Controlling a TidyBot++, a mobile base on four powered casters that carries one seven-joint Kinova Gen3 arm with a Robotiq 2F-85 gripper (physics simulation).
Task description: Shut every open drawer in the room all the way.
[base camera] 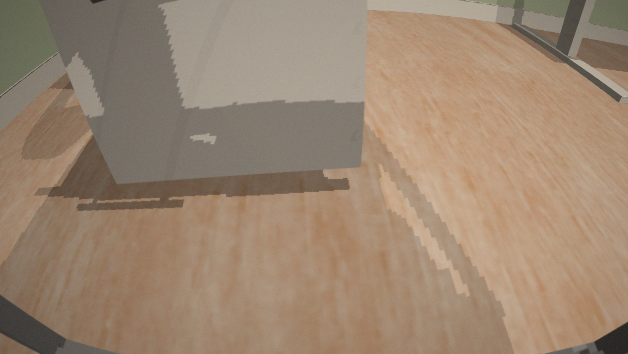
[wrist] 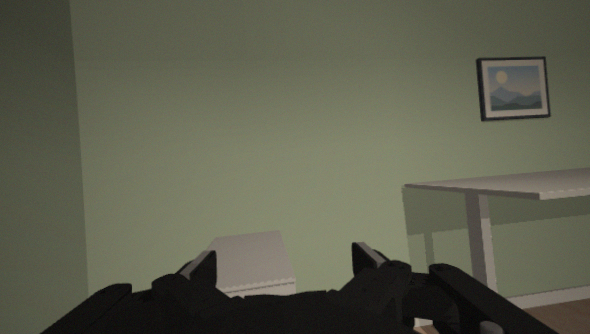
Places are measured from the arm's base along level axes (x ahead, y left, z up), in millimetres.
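Pixels of known places: gripper, fingertip midpoint: [wrist: 285,261].
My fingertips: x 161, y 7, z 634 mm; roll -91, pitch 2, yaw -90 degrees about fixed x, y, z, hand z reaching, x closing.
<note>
Behind a point stands the place of what it marks.
A white drawer cabinet [base camera: 270,60] @[x 445, y 64, z -193 mm] [wrist: 252,257] @[x 1035, y 159, z 340 mm] stands close ahead, left of centre in the base camera view. Its lower front fills much of that view, and a small dark piece, likely a handle, shows at the top edge. In the wrist view its top and a thin strip of its front show beyond the fingers, and the gripper body hides the rest. I cannot tell whether a drawer stands out. My gripper [wrist: 285,261] @[x 161, y 7, z 634 mm] is open, with nothing between its fingers, in front of and above the cabinet in the wrist view.
A white table [wrist: 500,184] @[x 1100, y -1028, z 553 mm] stands to the right; its leg [wrist: 481,240] @[x 1147, y -949, z 280 mm] and foot [base camera: 595,77] show. A framed picture [wrist: 515,89] @[x 1644, y -1719, z 1159 mm] hangs on the green back wall [wrist: 275,125] @[x 1507, y 26, z 991 mm]. Another wall [wrist: 35,150] @[x 1142, y 1093, z 874 mm] rises at the left. Shadows lie on the wood floor [base camera: 475,150] @[x 547, y -266, z -397 mm].
</note>
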